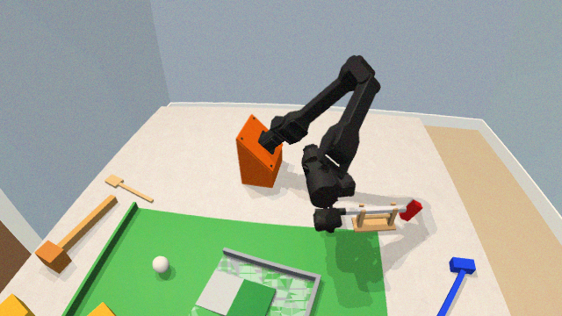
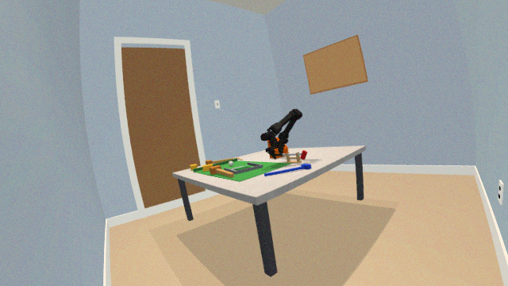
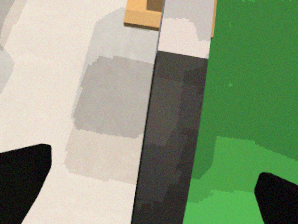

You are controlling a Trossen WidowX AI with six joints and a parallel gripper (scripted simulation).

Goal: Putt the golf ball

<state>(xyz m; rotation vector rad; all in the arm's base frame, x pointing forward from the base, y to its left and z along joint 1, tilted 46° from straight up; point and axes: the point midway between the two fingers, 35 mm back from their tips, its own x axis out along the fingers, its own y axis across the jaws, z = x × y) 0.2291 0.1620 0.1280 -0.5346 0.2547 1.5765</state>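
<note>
Now: the red putter 20 mm behind my gripper tip, 110 mm to the left of it and 20 mm above it. Round my gripper tip: green mat (250 mm ahead, 220 mm to the right, 40 mm below); then wooden stand (20 mm behind, 130 mm to the left); then blue putter (200 mm ahead, 300 mm to the left, 20 mm below).
</note>
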